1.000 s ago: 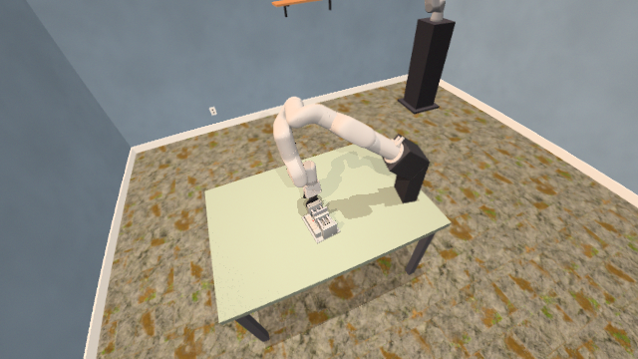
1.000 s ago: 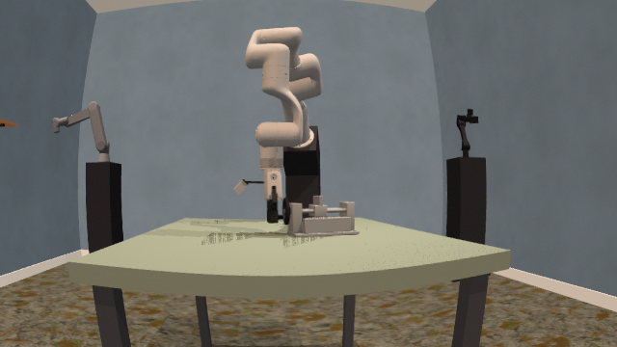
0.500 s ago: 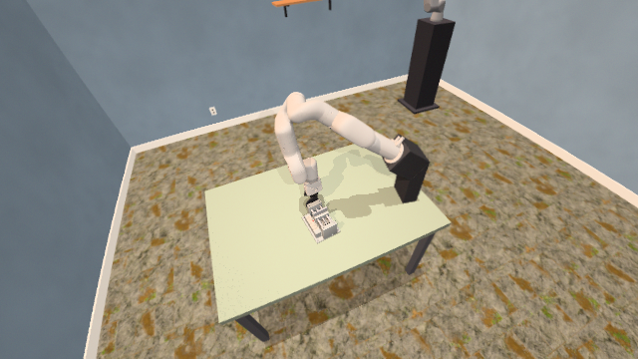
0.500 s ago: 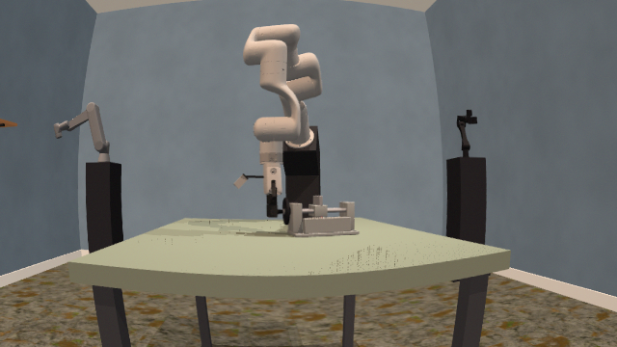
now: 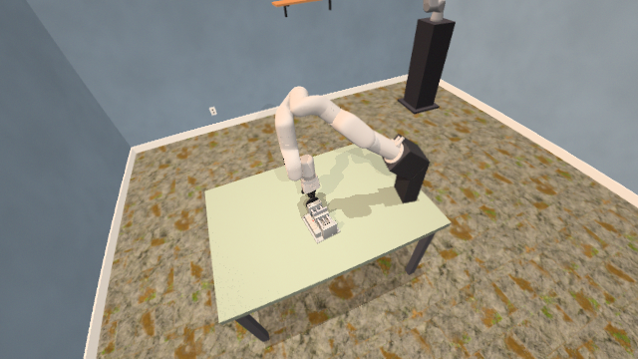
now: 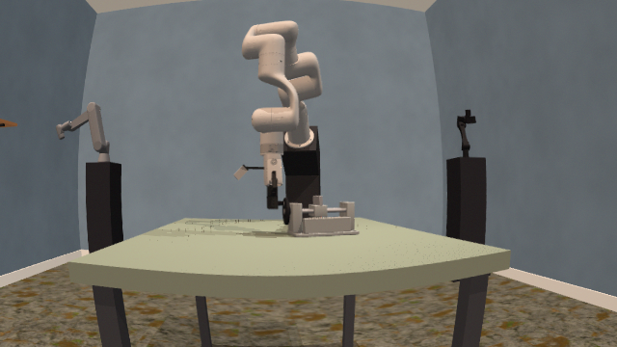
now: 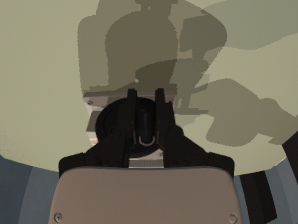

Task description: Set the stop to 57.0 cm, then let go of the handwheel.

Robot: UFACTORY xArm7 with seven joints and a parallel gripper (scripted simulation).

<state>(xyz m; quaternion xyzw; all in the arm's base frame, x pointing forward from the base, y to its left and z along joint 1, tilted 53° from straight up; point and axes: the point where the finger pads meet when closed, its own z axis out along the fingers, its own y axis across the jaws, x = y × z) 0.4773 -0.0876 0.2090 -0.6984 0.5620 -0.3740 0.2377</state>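
The black handwheel lies 20 mm to the left of my hand and 10 mm below it. From my hand the other things lie so: grey stop block 150 mm to the left, 10 mm below, 10 mm ahead.
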